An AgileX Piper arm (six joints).
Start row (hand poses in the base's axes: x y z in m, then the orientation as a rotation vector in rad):
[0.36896, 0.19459, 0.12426, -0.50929, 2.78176, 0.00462]
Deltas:
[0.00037, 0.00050, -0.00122, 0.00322, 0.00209, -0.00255]
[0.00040, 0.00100, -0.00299, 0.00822, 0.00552, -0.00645]
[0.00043, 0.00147, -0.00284, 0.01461, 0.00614, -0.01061]
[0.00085, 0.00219, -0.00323, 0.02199, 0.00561, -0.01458]
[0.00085, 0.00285, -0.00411, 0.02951, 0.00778, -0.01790]
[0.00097, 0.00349, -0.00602, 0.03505, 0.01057, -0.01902]
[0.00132, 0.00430, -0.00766, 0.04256, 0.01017, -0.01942]
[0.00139, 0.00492, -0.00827, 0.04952, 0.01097, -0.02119]
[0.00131, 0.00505, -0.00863, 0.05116, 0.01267, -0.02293]
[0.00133, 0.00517, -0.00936, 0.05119, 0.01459, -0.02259]
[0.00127, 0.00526, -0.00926, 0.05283, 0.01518, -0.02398]
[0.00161, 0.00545, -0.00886, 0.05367, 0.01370, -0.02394]
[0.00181, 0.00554, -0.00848, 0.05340, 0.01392, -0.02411]
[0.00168, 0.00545, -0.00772, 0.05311, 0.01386, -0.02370]
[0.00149, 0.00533, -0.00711, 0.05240, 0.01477, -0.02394]
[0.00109, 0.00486, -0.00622, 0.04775, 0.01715, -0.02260]
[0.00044, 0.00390, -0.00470, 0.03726, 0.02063, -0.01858]
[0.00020, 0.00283, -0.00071, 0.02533, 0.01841, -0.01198]
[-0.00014, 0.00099, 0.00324, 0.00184, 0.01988, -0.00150]
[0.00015, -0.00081, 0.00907, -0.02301, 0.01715, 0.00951]
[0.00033, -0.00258, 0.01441, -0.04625, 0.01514, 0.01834]
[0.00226, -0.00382, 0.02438, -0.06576, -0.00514, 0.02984]
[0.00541, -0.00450, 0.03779, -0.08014, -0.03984, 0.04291]
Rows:
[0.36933, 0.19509, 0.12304, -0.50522, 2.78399, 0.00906]
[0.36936, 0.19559, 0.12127, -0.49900, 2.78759, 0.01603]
[0.36939, 0.19606, 0.12142, -0.49169, 2.78828, 0.02415]
[0.36981, 0.19678, 0.12103, -0.48424, 2.78762, 0.03339]
[0.36981, 0.19744, 0.12015, -0.47801, 2.78936, 0.04367]
[0.36993, 0.19808, 0.11824, -0.47541, 2.79145, 0.05186]
[0.37028, 0.19889, 0.11660, -0.47291, 2.78992, 0.06210]
[0.37035, 0.19951, 0.11599, -0.46879, 2.78994, 0.07158]
[0.37027, 0.19964, 0.11563, -0.46615, 2.79173, 0.07393]
[0.37029, 0.19976, 0.11490, -0.46686, 2.79350, 0.07458]
[0.37023, 0.19985, 0.11500, -0.46457, 2.79412, 0.07671]
[0.37057, 0.20004, 0.11540, -0.46424, 2.79253, 0.07748]
[0.37077, 0.20013, 0.11578, -0.46410, 2.79283, 0.07712]
[0.37064, 0.20004, 0.11654, -0.46473, 2.79273, 0.07680]
[0.37045, 0.19992, 0.11715, -0.46469, 2.79379, 0.07601]
[0.37005, 0.19945, 0.11804, -0.46803, 2.79658, 0.07050]
[0.36940, 0.19849, 0.11956, -0.47672, 2.80076, 0.05775]
[0.36916, 0.19742, 0.12355, -0.48867, 2.79891, 0.04202]
[0.36882, 0.19558, 0.12750, -0.50941, 2.80126, 0.01197]
[0.36911, 0.19378, 0.13333, -0.53064, 2.79912, -0.02101]
[0.36929, 0.19201, 0.13867, -0.54845, 2.79761, -0.05208]
[0.37122, 0.19077, 0.14864, -0.56626, 2.77671, -0.08162]
[0.37437, 0.19009, 0.16205, -0.58244, 2.74045, -0.10665]

